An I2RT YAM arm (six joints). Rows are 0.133 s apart.
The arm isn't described. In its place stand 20 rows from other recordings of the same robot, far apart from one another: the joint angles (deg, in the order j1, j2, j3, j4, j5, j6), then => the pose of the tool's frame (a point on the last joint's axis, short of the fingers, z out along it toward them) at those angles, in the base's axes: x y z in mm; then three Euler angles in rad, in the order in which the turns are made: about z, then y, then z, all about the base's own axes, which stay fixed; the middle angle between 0 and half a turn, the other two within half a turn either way.
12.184 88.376 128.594 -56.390 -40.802 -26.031 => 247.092, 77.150, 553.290, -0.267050, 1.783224, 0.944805
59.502 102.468 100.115 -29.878 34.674 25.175 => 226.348, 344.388, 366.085, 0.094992, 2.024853, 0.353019
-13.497 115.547 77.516 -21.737 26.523 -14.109 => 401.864, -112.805, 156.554, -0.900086, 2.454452, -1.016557
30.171 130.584 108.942 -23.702 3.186 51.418 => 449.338, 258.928, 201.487, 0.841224, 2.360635, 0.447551
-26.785 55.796 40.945 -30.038 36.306 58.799 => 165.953, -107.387, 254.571, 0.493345, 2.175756, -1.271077
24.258 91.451 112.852 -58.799 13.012 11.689 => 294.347, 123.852, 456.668, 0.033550, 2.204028, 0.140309
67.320 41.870 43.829 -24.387 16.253 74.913 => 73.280, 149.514, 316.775, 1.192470, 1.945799, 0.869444
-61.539 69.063 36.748 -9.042 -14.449 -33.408 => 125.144, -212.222, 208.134, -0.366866, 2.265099, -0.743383
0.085 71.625 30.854 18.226 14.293 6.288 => 261.723, -8.400, 207.888, 0.007614, 1.951464, -0.267670
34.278 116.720 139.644 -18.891 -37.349 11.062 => 353.916, 267.364, 507.195, 0.150321, 1.514857, 1.251323
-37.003 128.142 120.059 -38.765 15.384 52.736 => 400.117, -313.368, 267.061, 0.644650, 2.350969, -1.028309
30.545 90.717 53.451 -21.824 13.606 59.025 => 271.582, 150.538, 183.703, 0.655803, 2.556928, 0.092791
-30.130 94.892 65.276 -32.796 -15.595 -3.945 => 294.807, -160.034, 211.649, 0.406325, 2.593793, 0.016526
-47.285 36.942 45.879 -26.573 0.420 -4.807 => 98.950, -107.559, 336.294, -0.086228, 1.878594, -0.832971
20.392 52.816 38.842 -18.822 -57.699 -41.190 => 168.430, 94.715, 272.506, -0.220179, 1.864438, 1.438231
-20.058 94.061 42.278 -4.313 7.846 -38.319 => 278.590, -106.891, 130.779, -0.869186, 2.536068, -0.592271
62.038 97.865 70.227 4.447 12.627 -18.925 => 194.875, 350.498, 271.700, -0.423684, 1.965217, 0.843714
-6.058 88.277 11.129 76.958 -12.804 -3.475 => 233.296, -16.825, 151.506, -0.059915, 1.574030, 0.117741
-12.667 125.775 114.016 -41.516 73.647 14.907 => 457.572, -137.853, 269.155, -0.649744, 1.798427, -1.618185
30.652 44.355 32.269 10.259 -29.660 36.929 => 152.963, 111.128, 302.091, 0.660316, 1.598504, 1.052862
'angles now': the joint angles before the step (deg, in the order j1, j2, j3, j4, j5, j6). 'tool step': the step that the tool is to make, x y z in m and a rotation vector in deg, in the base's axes. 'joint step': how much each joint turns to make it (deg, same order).
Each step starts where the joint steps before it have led.
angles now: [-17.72, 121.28, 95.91, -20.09, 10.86, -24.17]
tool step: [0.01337, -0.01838, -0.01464, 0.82, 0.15, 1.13]
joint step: [-1.72, 4.97, 4.62, 0.21, -2.52, -1.54]
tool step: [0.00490, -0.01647, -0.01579, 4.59, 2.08, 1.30]
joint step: [-1.90, 4.16, 4.38, -3.78, -4.80, 0.07]
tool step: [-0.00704, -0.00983, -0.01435, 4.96, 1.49, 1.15]
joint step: [-1.67, 1.04, -0.64, -1.58, -4.90, 0.36]
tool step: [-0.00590, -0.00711, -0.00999, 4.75, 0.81, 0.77]
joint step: [-1.32, 0.79, -0.33, -1.49, -4.48, 0.70]
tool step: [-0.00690, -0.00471, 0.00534, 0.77, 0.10, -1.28]
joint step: [-0.84, -1.25, -0.81, -0.78, -0.29, 0.74]
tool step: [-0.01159, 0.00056, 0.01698, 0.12, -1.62, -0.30]
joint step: [-0.58, -3.89, -2.95, 0.49, -0.82, 0.24]
